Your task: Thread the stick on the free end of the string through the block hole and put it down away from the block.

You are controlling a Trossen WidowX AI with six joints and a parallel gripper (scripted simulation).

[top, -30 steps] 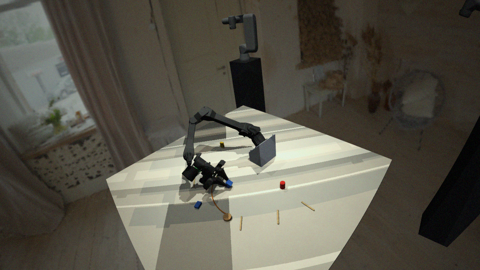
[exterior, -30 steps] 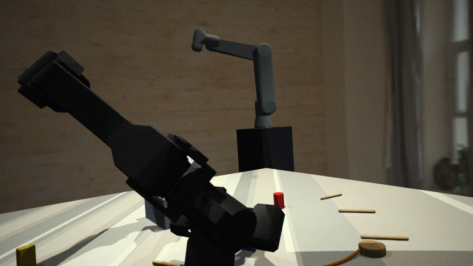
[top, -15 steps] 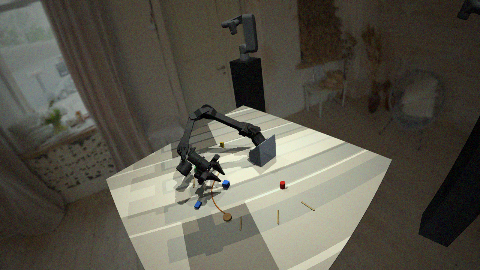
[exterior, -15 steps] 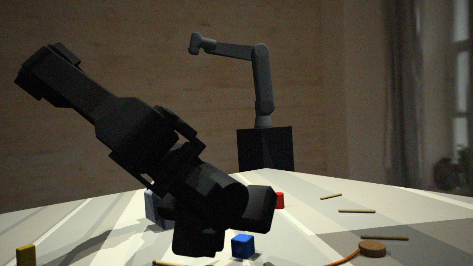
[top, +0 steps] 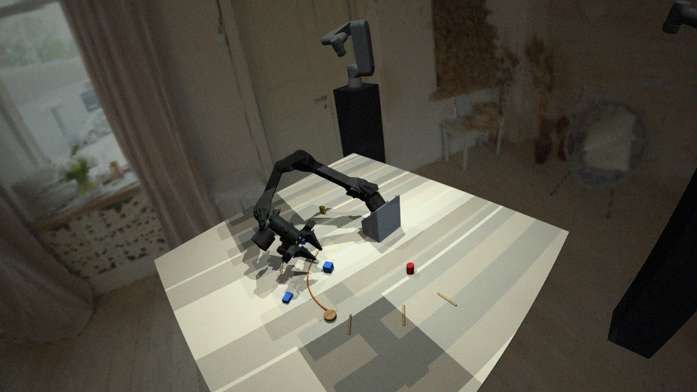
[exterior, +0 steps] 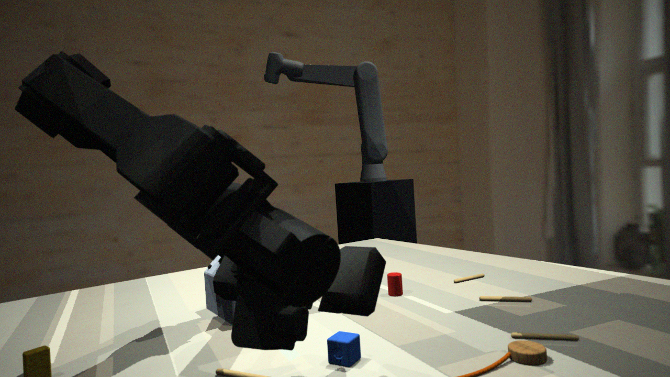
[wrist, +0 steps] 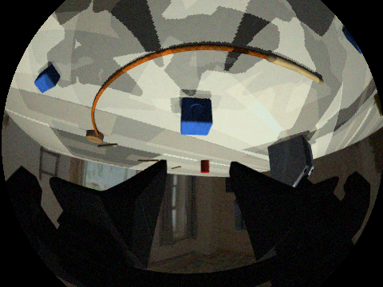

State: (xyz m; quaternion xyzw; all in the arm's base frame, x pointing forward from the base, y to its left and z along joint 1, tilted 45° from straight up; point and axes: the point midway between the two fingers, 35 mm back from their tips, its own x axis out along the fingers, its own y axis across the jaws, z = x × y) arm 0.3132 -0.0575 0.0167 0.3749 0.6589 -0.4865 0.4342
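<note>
Right now the thin wooden stick is 4 cm behind my gripper tip, 8 cm to the right of it and 7 cm below it. The rest, counted from my gripper tip: green cube 1 cm ahead, 20 cm to the right, 6 cm below; round wooden button 13 cm ahead, 18 cm to the left, 6 cm below; red cylinder 18 cm behind, 27 cm to the left, 5 cm below.
</note>
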